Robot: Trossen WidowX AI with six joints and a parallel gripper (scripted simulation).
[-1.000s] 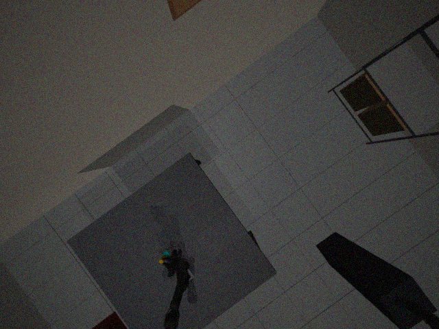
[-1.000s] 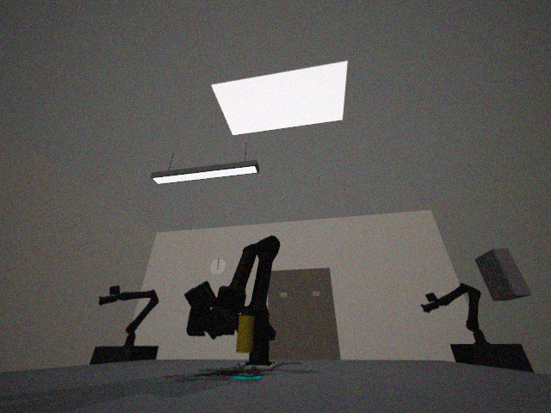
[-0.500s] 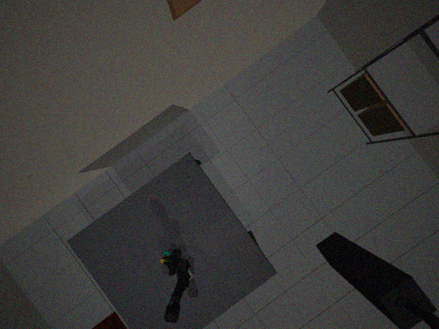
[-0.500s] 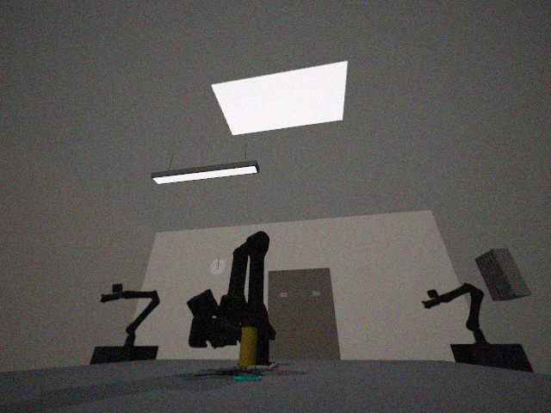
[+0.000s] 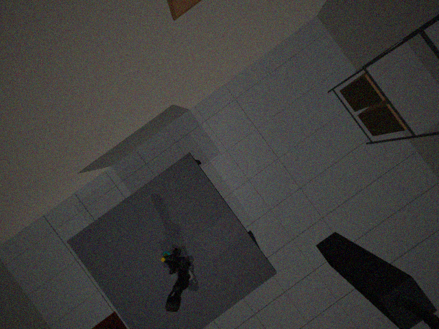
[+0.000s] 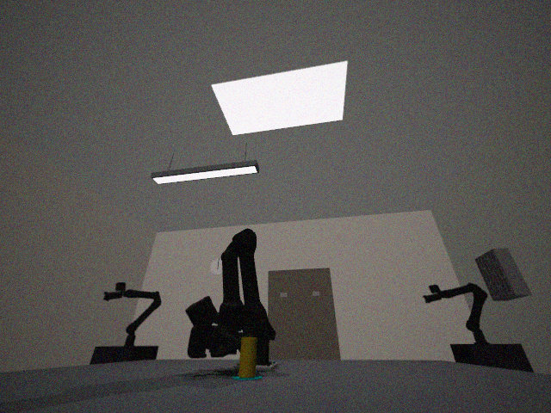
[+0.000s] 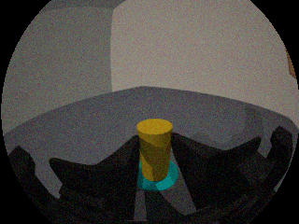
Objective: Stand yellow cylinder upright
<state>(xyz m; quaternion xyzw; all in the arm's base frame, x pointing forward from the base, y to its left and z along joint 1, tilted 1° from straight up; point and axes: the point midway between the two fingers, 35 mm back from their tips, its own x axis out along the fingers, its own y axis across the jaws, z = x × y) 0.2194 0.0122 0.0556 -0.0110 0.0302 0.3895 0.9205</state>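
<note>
The yellow tall cylinder is 20 mm below my gripper tip. From my gripper tip the other things lie so: cyan circle (60 mm below).
</note>
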